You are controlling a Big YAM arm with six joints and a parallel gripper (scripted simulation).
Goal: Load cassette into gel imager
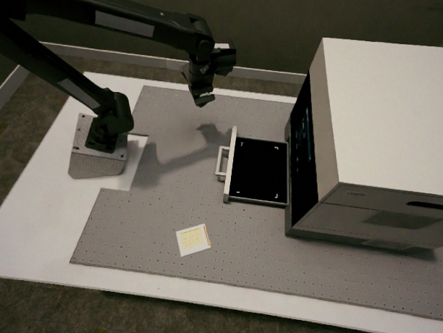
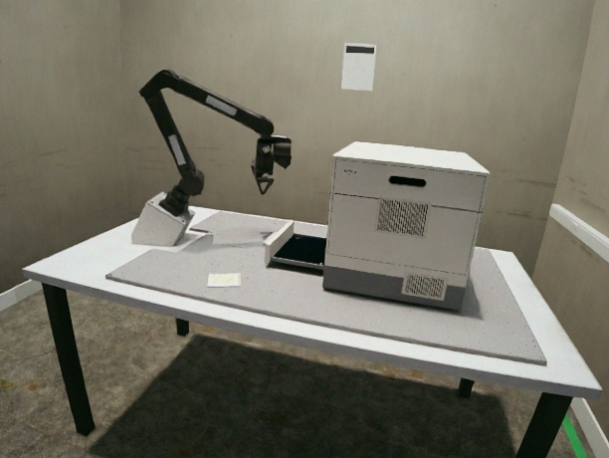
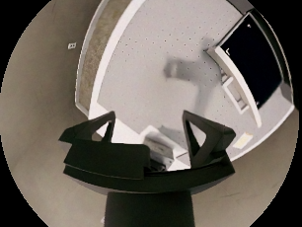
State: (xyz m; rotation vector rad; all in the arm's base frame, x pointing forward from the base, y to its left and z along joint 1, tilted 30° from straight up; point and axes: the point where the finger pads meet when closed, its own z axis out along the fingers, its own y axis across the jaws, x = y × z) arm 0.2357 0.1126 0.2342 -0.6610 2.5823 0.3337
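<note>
The cassette is 440 mm to the right of my hand and 200 mm below it. The rest, counted from my hand: drawer: 230 mm ahead, 200 mm to the right, 160 mm below.
</note>
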